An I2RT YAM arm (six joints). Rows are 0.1 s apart.
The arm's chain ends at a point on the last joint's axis. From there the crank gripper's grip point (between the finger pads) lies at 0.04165 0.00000 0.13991 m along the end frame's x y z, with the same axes.
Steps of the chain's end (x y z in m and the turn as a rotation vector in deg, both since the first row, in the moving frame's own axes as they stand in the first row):
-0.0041, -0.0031, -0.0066, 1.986, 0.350, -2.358
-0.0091, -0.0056, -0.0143, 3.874, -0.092, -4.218
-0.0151, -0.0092, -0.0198, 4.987, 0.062, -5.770
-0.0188, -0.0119, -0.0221, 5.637, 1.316, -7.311
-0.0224, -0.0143, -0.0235, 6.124, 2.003, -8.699
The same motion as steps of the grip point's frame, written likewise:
-0.0034, -0.0097, -0.0070, 1.986, 0.350, -2.358
-0.0098, -0.0181, -0.0147, 3.874, -0.092, -4.218
-0.0158, -0.0255, -0.0206, 4.987, 0.062, -5.770
-0.0168, -0.0311, -0.0240, 5.637, 1.316, -7.311
-0.0192, -0.0357, -0.0262, 6.124, 2.003, -8.699

